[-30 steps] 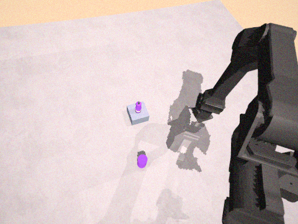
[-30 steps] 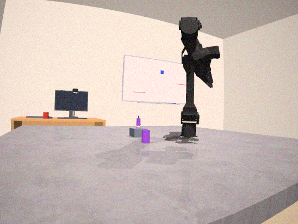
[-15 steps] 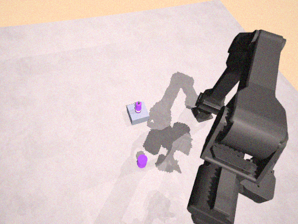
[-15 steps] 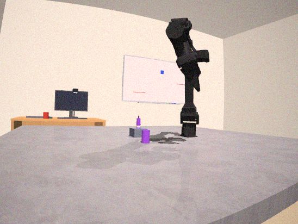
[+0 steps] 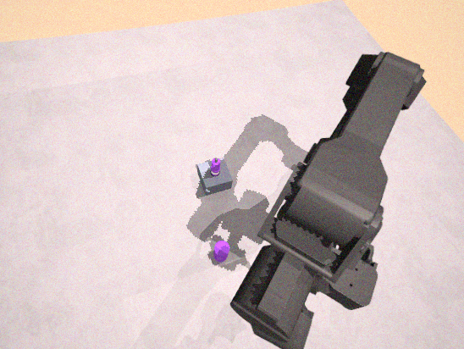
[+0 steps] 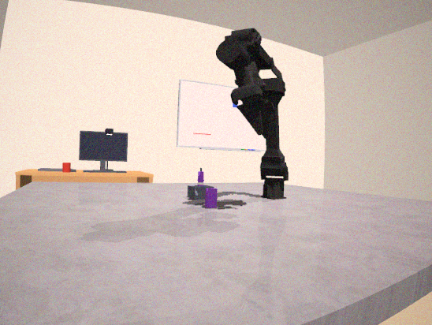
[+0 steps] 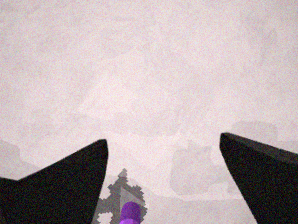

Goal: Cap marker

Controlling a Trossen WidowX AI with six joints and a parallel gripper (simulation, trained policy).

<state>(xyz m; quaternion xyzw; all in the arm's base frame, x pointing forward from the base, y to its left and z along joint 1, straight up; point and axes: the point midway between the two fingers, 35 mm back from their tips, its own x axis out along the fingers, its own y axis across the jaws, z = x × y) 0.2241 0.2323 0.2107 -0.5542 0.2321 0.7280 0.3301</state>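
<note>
Now: gripper tip 15 cm above the purple cap, 13 cm to the left of it and 7 cm short of it. Round my gripper tip: grey holder block (30 cm to the right, 16 cm below, 2 cm ahead).
</note>
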